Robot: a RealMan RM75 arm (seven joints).
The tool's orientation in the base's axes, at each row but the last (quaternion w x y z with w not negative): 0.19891 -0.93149 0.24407 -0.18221; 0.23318 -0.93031 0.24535 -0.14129; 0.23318 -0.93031 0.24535 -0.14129; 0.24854 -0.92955 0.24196 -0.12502; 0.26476 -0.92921 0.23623 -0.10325; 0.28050 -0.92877 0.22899 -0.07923; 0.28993 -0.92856 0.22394 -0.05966; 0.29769 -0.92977 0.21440 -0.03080
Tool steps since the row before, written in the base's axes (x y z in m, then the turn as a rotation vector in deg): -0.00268 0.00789 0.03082 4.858 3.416 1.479; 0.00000 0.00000 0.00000 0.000 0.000 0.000; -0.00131 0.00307 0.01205 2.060 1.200 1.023; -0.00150 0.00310 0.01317 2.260 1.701 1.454; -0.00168 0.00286 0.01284 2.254 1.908 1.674; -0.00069 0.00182 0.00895 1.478 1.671 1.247; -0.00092 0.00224 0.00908 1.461 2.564 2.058; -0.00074 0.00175 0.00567 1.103 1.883 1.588
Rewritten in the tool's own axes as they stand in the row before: 0.00113 -0.01946 -0.02528 2.514 -5.275 1.819; 0.00000 0.00000 0.00000 0.000 0.000 0.000; -0.00091 -0.00792 -0.00963 1.255 -2.244 0.344; -0.00139 -0.00865 -0.01042 1.217 -2.928 0.251; -0.00201 -0.00844 -0.01003 1.124 -3.199 0.157; -0.00130 -0.00607 -0.00674 0.543 -2.491 0.182; -0.00200 -0.00642 -0.00656 0.110 -3.596 -0.034; -0.00180 -0.00421 -0.00385 0.102 -2.696 -0.082
